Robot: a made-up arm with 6 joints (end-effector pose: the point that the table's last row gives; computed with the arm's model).
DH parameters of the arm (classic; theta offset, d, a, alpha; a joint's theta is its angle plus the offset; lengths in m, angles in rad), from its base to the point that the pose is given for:
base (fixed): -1.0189 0 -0.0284 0
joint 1: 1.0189 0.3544 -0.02 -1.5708
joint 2: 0.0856 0 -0.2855 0
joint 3: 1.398 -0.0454 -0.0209 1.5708
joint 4: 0 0.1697 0.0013 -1.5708
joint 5: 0 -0.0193 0.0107 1.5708
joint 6: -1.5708 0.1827 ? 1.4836
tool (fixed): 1.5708 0.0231 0 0
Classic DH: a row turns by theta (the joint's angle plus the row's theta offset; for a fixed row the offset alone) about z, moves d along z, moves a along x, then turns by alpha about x.
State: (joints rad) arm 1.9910 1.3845 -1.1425 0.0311 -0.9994 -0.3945
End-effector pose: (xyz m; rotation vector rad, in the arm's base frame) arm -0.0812 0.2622 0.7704 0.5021 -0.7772 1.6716
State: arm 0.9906 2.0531 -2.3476 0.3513 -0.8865 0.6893
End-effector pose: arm 0.2553 0.2315 0.8466 1.4780 -0.6393 1.1685
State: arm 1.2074 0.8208 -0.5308 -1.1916 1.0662 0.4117
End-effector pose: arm 0.1865 0.0216 0.4925 -1.1792 0.3967 0.2870
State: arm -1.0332 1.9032 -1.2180 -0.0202 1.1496 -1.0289
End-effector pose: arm 0.0541 -0.1602 0.3577 0.1053 1.7608 0.1243
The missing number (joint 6, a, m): -0.0261
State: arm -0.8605 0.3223 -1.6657 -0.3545 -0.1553 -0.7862
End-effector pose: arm -0.2050 0.2055 0.8224 -1.4891 -0.9394 -1.5265
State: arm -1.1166 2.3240 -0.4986 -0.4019 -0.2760 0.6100
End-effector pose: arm 0.0589 -0.1903 0.1937 1.1114 1.2545 -0.9259
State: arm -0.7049 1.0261 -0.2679 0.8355 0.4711 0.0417
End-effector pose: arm 0.0735 -0.0342 0.3800 1.2946 0.7807 -0.6400
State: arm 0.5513 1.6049 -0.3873 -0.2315 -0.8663 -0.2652
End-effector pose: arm 0.2223 0.1687 0.4462 -0.4822 0.2057 0.7517
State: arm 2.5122 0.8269 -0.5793 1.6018 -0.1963 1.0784
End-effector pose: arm -0.0728 0.1925 0.5169 1.0510 2.6112 0.6011
